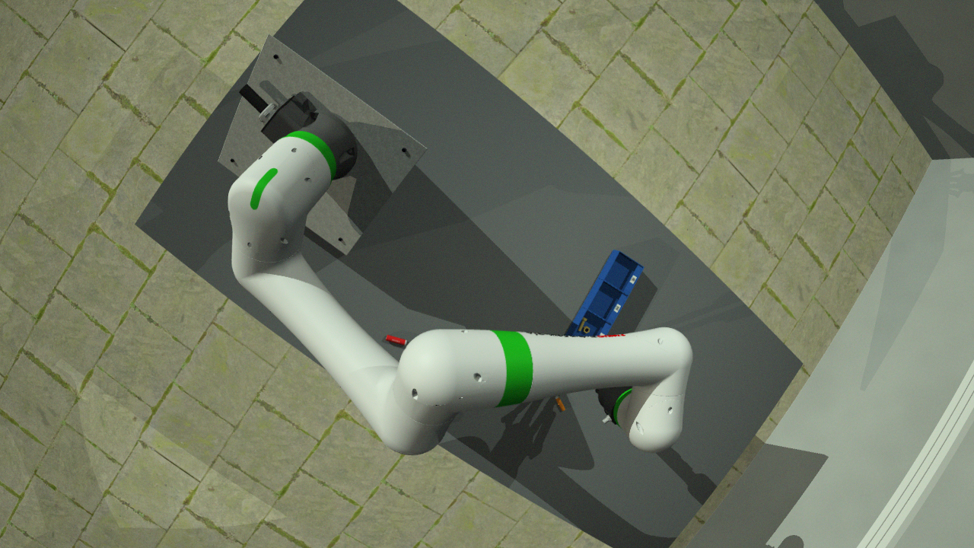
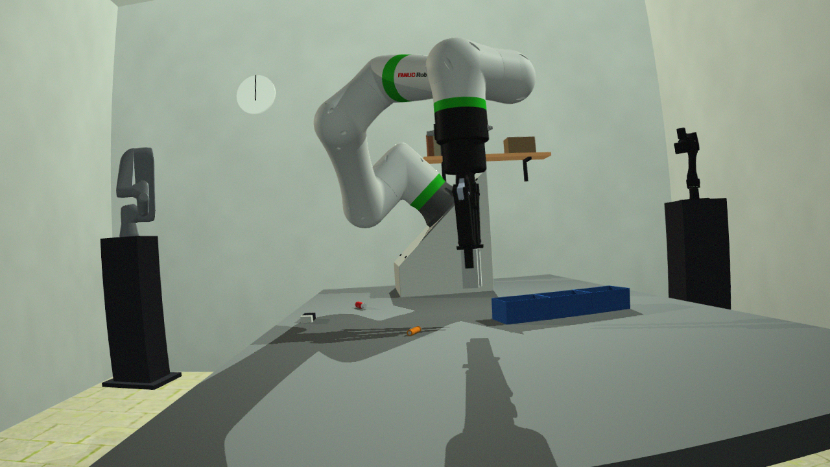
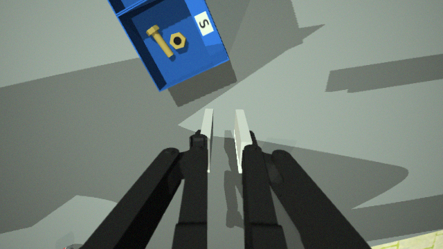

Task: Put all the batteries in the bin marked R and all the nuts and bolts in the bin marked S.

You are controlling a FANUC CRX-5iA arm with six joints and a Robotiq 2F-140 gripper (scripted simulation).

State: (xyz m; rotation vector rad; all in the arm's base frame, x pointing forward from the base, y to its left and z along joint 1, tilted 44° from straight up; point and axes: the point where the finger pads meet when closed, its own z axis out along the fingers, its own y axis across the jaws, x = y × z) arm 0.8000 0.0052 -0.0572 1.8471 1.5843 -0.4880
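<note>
My gripper is now 10 cm to the left of the orange battery, 9 cm above it and 5 cm short of it. From my hand the other things lie so: yellow bolt 9 cm to the left, 9 cm below, 6 cm behind; blue three-compartment bin 17 cm to the left, 8 cm below, 6 cm behind; brass nut 9 cm below, 8 cm to the left, 4 cm behind.
</note>
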